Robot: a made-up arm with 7 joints.
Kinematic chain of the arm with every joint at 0, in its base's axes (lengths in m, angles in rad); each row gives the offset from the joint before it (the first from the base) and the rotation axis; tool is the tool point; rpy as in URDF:
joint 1: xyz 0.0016 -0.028 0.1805 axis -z
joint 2: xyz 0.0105 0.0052 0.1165 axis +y
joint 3: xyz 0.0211 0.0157 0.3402 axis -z
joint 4: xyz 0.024 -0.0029 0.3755 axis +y
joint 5: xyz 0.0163 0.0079 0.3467 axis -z
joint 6: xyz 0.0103 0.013 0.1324 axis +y
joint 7: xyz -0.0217 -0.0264 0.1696 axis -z
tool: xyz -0.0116 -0.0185 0.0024 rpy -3.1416 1.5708 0
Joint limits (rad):
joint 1: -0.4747..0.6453
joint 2: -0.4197..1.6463
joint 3: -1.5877..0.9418
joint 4: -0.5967..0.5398
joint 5: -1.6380..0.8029
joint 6: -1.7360..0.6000
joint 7: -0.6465..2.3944
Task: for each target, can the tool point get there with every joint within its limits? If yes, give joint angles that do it. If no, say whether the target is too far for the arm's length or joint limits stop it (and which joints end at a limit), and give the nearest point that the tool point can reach.
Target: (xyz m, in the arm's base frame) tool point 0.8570 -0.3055 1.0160
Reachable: yes | joints 0.3766 1.1294 0.3056 -0.3952 -0.3955 -1.3515 2.0101
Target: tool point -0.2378 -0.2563 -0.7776
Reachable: no: joint limits stop it (at a limit: joint 1, joint 2, joint 4, joint 5, joint 6) | nearest point 0.7745 -0.7117 -0.1127 | short by 1.294 m
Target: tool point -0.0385 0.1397 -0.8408
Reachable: no: joint limits stop it (at a limit: joint 1, joint 2, joint 4, joint 5, joint 6) | nearest point 0.8871 0.4988 -0.1273 | short by 1.223 m
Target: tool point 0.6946 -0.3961 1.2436
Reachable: yes | joints 0.3846 0.7066 -1.2386 0.0267 0.2364 -1.2460 0.1265
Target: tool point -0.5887 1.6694 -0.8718
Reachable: no: too far | nearest point 0.8757 0.8676 -0.0547 | short by 1.859 m
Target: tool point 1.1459 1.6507 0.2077
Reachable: no: too far | nearest point 0.9110 0.9337 0.2347 | short by 0.755 m
